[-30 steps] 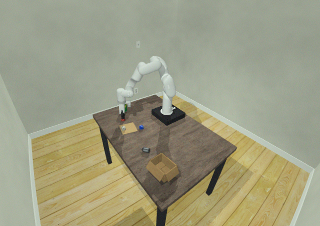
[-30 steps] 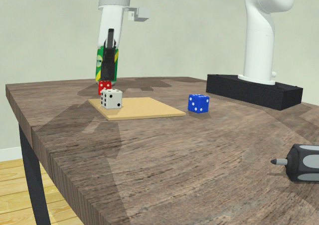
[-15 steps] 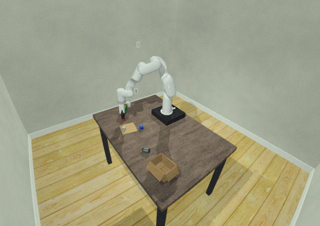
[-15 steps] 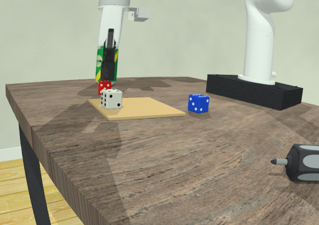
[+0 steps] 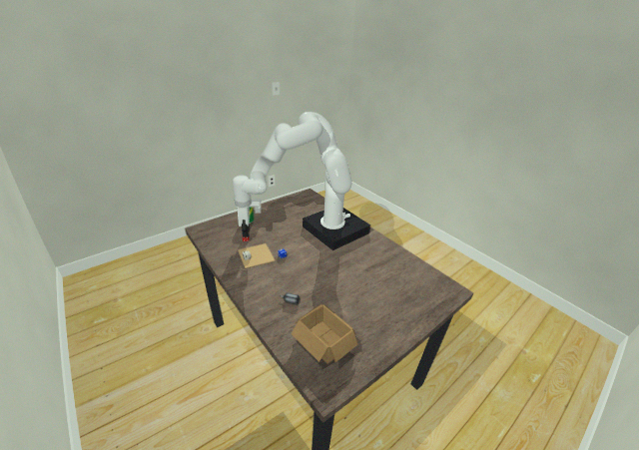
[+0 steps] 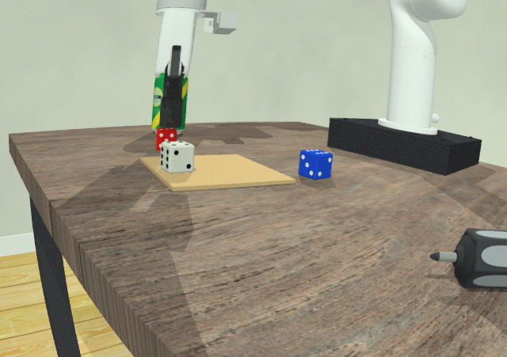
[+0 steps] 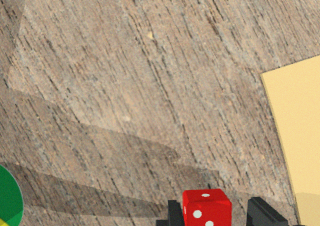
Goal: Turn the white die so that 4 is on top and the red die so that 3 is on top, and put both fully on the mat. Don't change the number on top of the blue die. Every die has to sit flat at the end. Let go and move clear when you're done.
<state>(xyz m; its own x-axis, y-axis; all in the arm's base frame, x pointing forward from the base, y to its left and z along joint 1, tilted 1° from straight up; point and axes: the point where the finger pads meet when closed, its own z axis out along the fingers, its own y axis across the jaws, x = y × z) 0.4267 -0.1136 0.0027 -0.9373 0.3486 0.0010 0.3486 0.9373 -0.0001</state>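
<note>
Right now my hand is 40 mm above the red die. Also, from my hand: green can 160 mm to the right, 60 mm behind, 10 mm above; then white die 140 mm to the left, 40 mm below, 40 mm ahead; then tan mat 140 mm to the left, 50 mm below.
</note>
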